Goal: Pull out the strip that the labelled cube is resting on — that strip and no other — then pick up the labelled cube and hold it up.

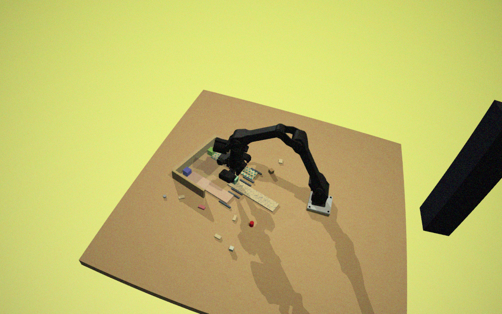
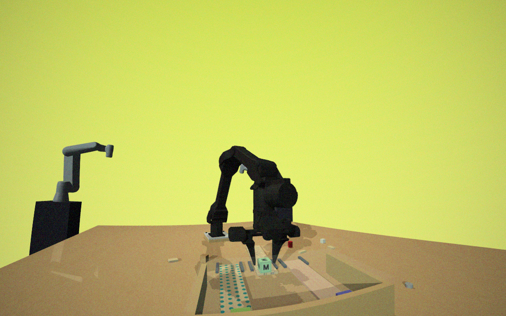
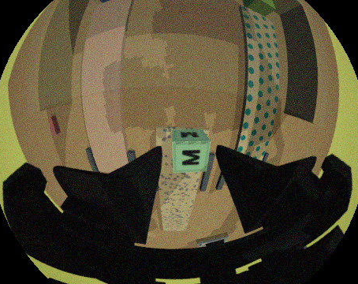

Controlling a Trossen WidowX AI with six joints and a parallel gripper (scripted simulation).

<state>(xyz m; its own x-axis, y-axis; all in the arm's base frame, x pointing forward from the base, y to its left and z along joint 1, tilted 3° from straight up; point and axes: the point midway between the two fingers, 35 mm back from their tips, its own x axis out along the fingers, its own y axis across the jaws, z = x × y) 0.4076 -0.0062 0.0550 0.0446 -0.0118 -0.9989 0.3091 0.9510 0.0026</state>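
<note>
The mint-green labelled cube is right at my gripper tip. From my gripper tip the other things lie so: red cylinder 220 mm to the left, 140 mm behind, 10 mm below; then beige speckled strip 100 mm behind, 50 mm to the left, 20 mm below.
</note>
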